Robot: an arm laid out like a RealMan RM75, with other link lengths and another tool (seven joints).
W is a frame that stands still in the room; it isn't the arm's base.
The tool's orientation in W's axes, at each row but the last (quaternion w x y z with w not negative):
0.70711, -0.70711, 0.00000, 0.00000
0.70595, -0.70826, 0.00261, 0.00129
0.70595, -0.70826, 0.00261, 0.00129
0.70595, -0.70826, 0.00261, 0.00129
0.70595, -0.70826, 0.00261, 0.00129
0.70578, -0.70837, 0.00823, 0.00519
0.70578, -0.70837, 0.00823, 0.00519
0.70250, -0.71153, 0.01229, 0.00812
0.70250, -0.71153, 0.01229, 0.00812
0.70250, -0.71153, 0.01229, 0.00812
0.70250, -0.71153, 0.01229, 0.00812
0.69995, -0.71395, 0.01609, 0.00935
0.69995, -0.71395, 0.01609, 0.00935
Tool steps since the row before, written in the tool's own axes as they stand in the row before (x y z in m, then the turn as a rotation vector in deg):
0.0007, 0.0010, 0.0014, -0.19, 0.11, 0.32
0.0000, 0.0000, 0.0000, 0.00, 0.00, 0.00
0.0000, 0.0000, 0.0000, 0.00, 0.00, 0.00
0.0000, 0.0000, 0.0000, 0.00, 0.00, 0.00
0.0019, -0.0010, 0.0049, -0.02, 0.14, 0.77
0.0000, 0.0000, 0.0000, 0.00, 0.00, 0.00
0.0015, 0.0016, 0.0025, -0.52, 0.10, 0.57
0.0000, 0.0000, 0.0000, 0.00, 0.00, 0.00
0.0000, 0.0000, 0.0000, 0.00, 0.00, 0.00
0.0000, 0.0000, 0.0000, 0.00, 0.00, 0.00
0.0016, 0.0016, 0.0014, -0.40, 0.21, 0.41
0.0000, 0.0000, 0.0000, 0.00, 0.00, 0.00
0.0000, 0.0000, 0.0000, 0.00, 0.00, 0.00
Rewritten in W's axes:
0.0007, 0.0014, -0.0010, -0.19, 0.32, -0.11
0.0000, 0.0000, 0.0000, 0.00, 0.00, 0.00
0.0000, 0.0000, 0.0000, 0.00, 0.00, 0.00
0.0000, 0.0000, 0.0000, 0.00, 0.00, 0.00
0.0019, 0.0049, 0.0010, -0.02, 0.77, -0.14
0.0000, 0.0000, 0.0000, 0.00, 0.00, 0.00
0.0015, 0.0025, -0.0016, -0.52, 0.57, -0.09
0.0000, 0.0000, 0.0000, 0.00, 0.00, 0.00
0.0000, 0.0000, 0.0000, 0.00, 0.00, 0.00
0.0000, 0.0000, 0.0000, 0.00, 0.00, 0.00
0.0016, 0.0014, -0.0017, -0.40, 0.41, -0.20
0.0000, 0.0000, 0.0000, 0.00, 0.00, 0.00
0.0000, 0.0000, 0.0000, 0.00, 0.00, 0.00

